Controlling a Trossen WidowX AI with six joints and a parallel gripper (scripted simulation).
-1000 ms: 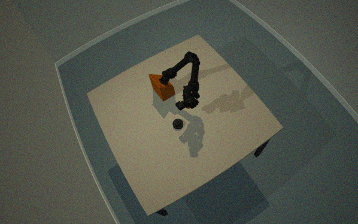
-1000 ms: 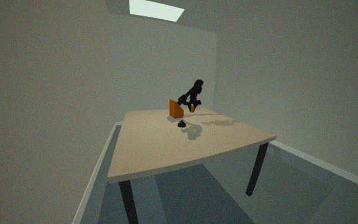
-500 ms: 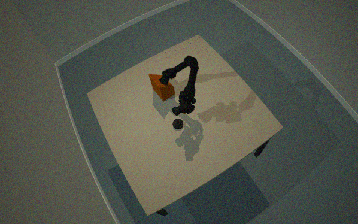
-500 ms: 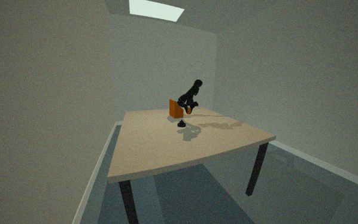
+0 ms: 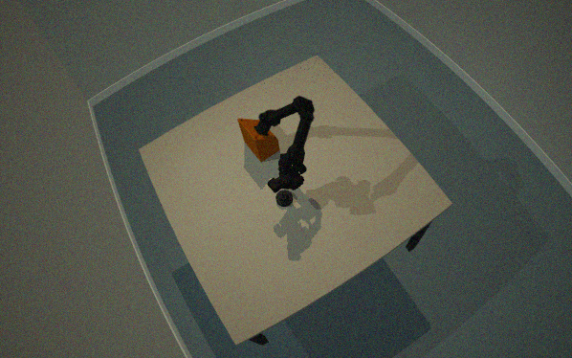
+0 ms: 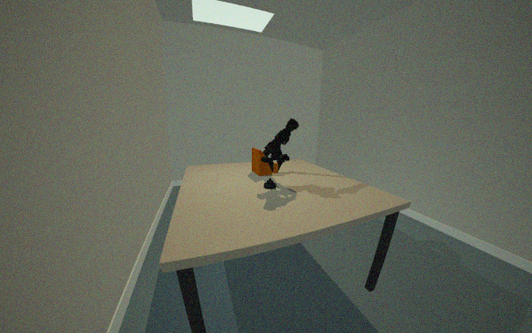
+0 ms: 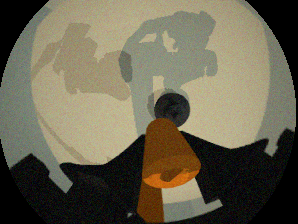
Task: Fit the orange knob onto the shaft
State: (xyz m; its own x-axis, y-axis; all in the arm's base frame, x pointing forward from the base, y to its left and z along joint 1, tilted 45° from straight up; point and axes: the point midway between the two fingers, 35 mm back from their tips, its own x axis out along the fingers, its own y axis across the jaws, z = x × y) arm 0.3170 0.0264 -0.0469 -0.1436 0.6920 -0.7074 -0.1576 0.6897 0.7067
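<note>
Now: the dark round pedestal 70 mm below my gripper tip, 40 mm to the right of it and 10 mm ahead of it. The rest, counted from my gripper tip: orange knob: 20 mm above.
</note>
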